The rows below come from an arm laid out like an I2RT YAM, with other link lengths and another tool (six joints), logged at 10 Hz.
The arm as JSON. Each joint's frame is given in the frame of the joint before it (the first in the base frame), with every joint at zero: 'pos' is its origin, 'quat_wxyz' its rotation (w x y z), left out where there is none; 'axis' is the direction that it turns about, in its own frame. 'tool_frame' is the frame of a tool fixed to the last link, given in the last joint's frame.
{
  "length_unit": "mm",
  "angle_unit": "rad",
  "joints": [
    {
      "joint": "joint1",
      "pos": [
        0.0,
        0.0,
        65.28
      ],
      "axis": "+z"
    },
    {
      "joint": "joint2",
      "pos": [
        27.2,
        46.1,
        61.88
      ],
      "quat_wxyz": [
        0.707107,
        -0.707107,
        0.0,
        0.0
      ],
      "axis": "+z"
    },
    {
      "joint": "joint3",
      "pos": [
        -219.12,
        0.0,
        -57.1
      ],
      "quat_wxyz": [
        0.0,
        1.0,
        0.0,
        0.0
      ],
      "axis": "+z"
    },
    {
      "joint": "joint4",
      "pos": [
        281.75,
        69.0,
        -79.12
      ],
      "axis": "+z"
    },
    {
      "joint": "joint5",
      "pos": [
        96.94,
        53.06,
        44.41
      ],
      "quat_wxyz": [
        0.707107,
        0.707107,
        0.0,
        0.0
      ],
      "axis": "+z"
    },
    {
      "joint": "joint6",
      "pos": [
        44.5,
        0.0,
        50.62
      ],
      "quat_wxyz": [
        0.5,
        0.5,
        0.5,
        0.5
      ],
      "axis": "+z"
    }
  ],
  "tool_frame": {
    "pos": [
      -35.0,
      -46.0,
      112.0
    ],
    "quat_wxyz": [
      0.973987,
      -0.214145,
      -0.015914,
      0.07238
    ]
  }
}
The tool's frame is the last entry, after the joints.
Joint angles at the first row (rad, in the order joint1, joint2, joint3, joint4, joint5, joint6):
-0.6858 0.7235 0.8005 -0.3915 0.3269 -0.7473
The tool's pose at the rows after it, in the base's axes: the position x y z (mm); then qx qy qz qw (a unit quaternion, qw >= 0):
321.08 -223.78 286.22 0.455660 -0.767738 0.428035 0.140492
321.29 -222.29 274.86 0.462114 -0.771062 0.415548 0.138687
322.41 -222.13 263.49 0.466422 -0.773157 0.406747 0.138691
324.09 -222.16 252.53 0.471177 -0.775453 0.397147 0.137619
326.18 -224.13 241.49 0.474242 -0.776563 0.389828 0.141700
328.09 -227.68 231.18 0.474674 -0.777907 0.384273 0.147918
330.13 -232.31 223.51 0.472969 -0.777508 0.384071 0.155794
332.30 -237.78 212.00 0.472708 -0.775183 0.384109 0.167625
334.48 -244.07 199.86 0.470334 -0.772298 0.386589 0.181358
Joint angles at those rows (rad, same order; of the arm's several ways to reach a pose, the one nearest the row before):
-0.6858 0.7165 0.7935 -0.4167 0.3094 -0.7341
-0.6860 0.7163 0.7770 -0.4295 0.3007 -0.7248
-0.6852 0.7190 0.7546 -0.4249 0.2972 -0.7198
-0.6849 0.7278 0.7374 -0.4210 0.2912 -0.7133
-0.6841 0.7436 0.7204 -0.4055 0.2943 -0.7148
-0.6844 0.7634 0.7047 -0.3831 0.3031 -0.7179
-0.6852 0.7832 0.6894 -0.3489 0.3157 -0.7271
-0.6866 0.8072 0.6645 -0.3004 0.3305 -0.7455
-0.6873 0.8345 0.6349 -0.2379 0.3510 -0.7667

